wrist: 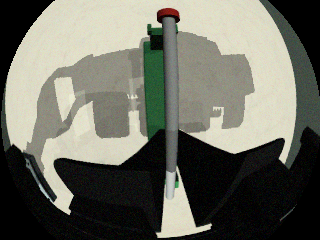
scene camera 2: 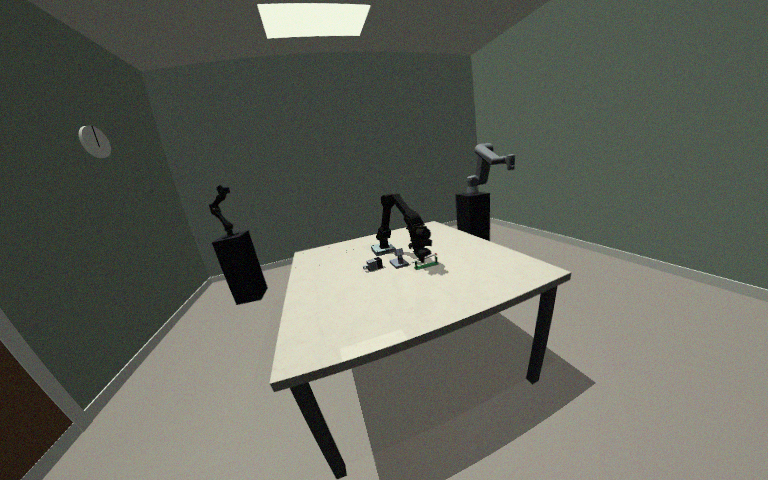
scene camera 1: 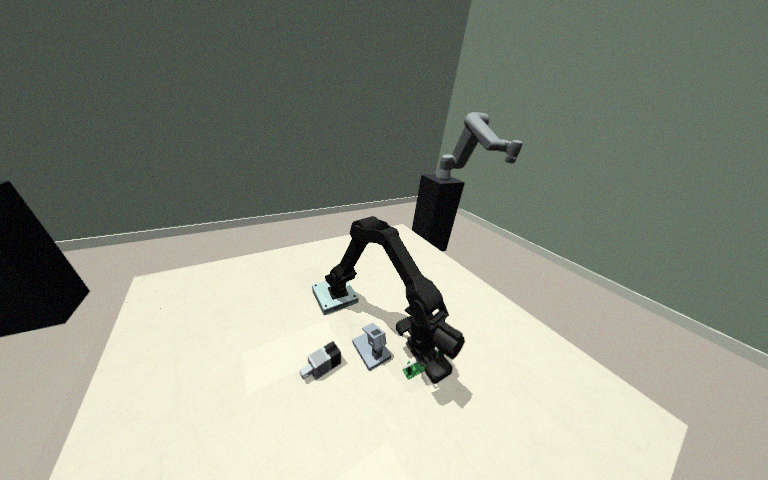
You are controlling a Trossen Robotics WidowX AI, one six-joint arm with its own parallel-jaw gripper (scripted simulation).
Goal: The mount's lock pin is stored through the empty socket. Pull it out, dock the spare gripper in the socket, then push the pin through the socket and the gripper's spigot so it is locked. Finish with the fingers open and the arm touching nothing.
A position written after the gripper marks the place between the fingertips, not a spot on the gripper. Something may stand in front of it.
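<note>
Lock pin [wrist: 171,70]. Green cradle [wrist: 153,52]. Spare gripper [scene camera 1: 328,357]; wrist view does not show it, hidden by the gripper. Gripper [scene camera 1: 420,362] and [wrist: 168,134].
</note>
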